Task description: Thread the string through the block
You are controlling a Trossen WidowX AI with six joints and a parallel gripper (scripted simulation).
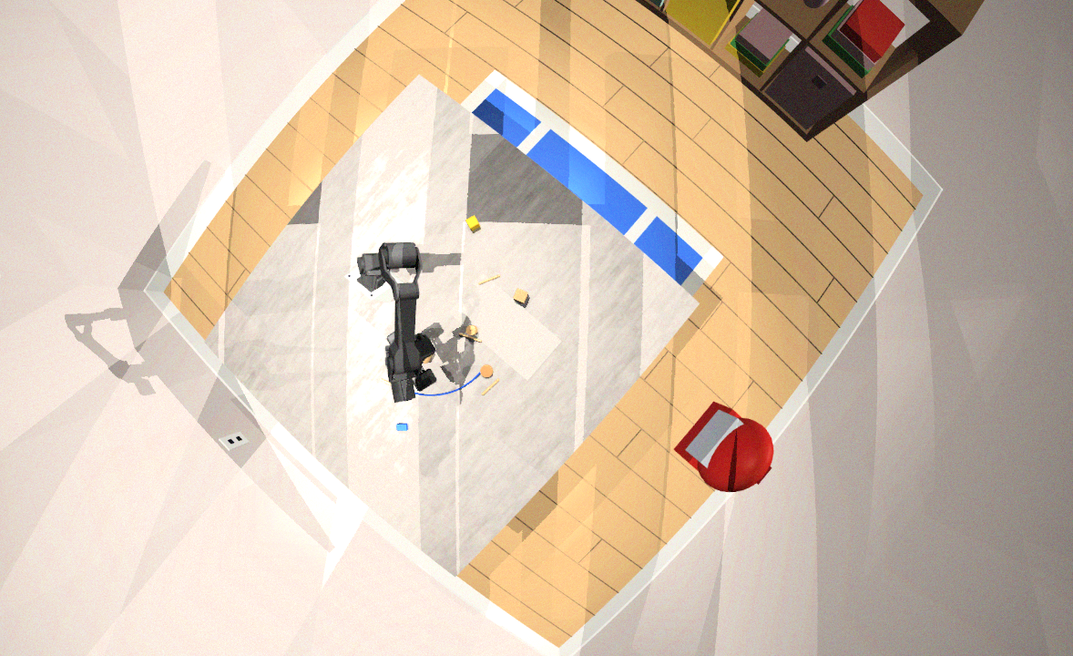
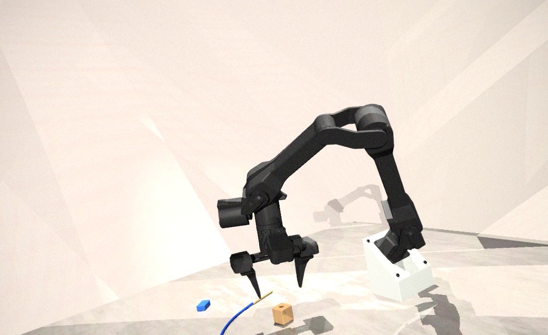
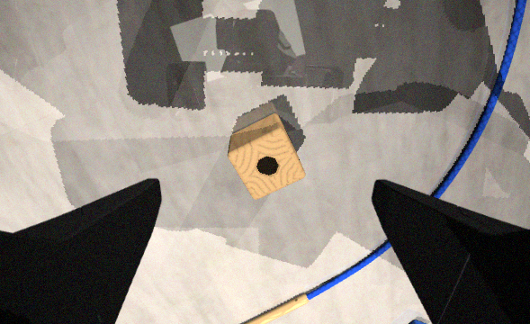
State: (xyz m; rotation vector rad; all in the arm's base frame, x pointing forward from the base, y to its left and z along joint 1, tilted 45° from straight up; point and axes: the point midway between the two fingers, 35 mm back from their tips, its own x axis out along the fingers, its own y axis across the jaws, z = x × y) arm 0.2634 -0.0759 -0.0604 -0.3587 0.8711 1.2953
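The wooden cylinder is 160 mm to the left of my gripper tip, 70 mm ahead of it and 40 mm below it. The rest, counted from my gripper tip: yellow cube 440 mm to the left, 140 mm behind, 50 mm below; round button 190 mm ahead, 80 mm to the left, 60 mm below; blue piece 250 mm to the right, 70 mm ahead, 60 mm below.
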